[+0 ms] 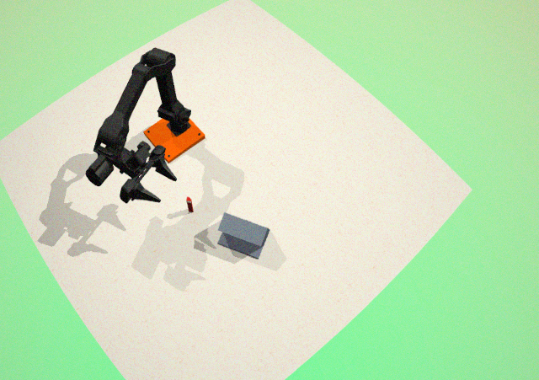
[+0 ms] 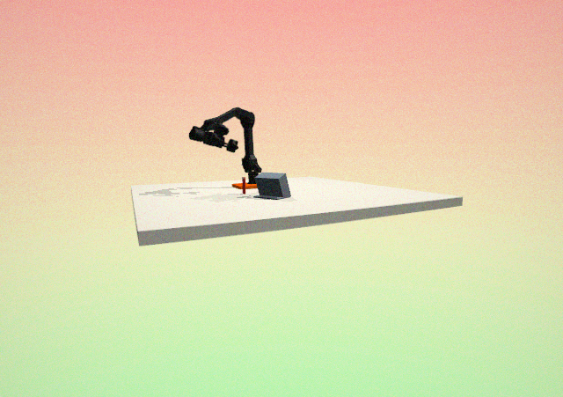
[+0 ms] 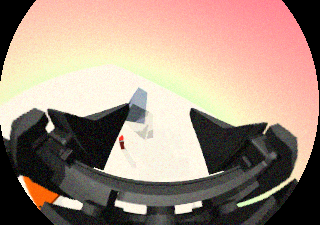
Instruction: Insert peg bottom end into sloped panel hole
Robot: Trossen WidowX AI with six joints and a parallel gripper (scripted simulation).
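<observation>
My gripper tip is 10 mm past the red peg, 60 mm to the right of it and 170 mm above it. From my gripper tip the other things lie so: grey sloped panel: 160 mm ahead, 130 mm to the left, 180 mm below.
</observation>
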